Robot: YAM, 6 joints.
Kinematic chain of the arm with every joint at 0, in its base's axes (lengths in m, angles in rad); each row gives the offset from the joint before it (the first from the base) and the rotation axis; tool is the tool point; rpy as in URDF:
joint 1: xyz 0 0 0.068 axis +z
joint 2: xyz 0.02 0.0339 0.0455 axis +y
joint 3: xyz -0.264 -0.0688 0 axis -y
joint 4: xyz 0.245 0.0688 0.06 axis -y
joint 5: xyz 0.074 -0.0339 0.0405 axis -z
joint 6: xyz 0.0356 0 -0.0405 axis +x
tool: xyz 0 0 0 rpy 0 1.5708 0
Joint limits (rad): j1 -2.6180..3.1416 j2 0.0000..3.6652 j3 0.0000..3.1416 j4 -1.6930..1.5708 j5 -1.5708..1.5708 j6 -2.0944..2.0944
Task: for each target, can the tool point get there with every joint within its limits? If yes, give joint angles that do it. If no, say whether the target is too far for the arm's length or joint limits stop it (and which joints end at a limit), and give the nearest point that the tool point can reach.
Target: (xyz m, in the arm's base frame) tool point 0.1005 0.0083 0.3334
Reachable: yes | joints 0.4094 0.6557 0.9157 -1.0347 1.1439 -0.4851
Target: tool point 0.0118 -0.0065 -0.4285
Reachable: no: joint limits stop it (at a limit: joint 2) | nearest point 0.0601 -0.0331 -0.3324 | short by 0.111 m
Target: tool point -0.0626 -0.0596 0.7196
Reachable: yes | joints -2.1310 1.6711 2.7489 0.7473 0.6447 0.2953
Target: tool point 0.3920 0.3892 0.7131
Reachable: no: too far | nearest point 0.3091 0.3069 0.5815 | short by 0.176 m
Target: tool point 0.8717 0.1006 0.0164
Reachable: no: too far | nearest point 0.6376 0.0736 0.0431 | short by 0.237 m
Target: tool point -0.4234 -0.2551 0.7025
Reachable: no: too far | nearest point -0.3533 -0.2129 0.6009 | short by 0.130 m
